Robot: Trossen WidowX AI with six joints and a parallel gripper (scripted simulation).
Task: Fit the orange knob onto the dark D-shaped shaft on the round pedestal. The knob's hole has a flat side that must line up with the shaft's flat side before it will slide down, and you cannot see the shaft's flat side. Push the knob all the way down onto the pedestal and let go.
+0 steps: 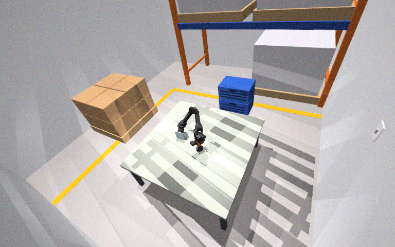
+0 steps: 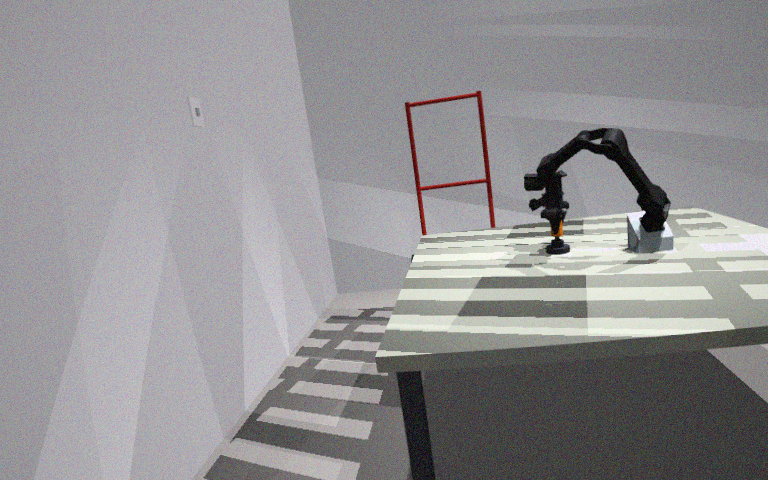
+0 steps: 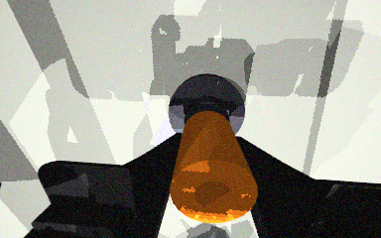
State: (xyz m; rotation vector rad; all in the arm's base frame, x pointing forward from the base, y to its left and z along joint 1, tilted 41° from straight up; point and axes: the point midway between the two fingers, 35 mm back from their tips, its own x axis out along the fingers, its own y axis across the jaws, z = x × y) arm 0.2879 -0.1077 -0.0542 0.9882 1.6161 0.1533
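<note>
Right now my gripper tip is 2 cm below the orange knob. Also, from my gripper tip: round pedestal: 4 cm below.
</note>
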